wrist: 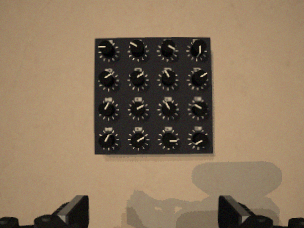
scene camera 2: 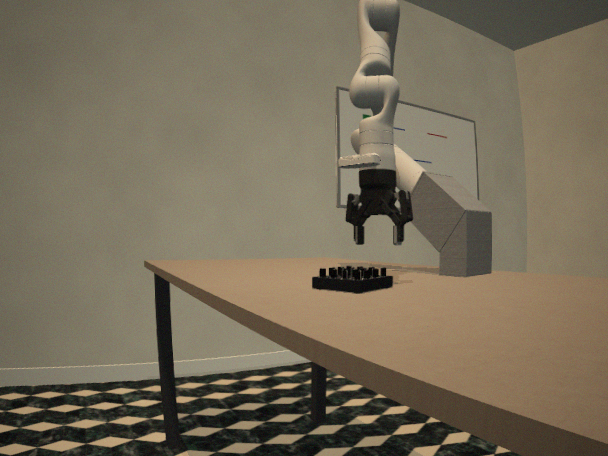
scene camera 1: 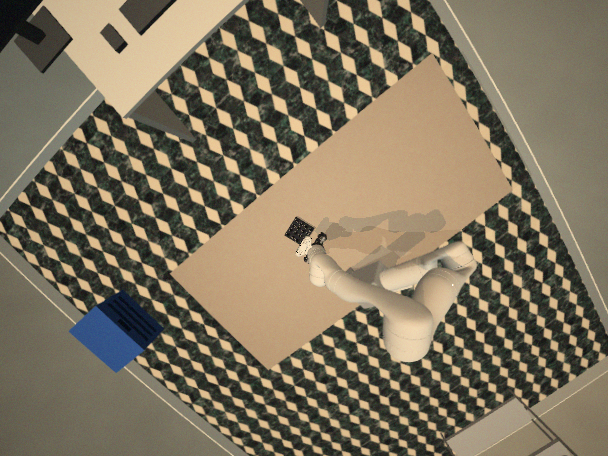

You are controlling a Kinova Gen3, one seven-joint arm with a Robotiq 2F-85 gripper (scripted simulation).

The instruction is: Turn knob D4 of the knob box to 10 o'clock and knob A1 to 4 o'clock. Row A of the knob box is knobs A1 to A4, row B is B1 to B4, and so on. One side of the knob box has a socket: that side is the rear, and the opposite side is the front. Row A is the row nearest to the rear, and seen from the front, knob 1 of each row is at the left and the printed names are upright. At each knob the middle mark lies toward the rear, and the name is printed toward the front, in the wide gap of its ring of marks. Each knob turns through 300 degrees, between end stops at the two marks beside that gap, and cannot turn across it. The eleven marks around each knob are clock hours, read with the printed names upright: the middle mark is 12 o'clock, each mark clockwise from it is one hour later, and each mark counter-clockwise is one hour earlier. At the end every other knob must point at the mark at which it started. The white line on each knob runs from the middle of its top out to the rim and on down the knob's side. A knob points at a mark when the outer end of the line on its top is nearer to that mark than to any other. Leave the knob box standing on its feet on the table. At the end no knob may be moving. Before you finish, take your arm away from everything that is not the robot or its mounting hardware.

Path:
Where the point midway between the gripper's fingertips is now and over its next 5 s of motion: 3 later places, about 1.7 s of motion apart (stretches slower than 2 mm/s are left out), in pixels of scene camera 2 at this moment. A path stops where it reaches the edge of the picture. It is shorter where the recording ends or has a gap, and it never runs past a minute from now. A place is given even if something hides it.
My gripper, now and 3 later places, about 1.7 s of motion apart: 378, 244; 359, 240; 349, 240; 349, 261

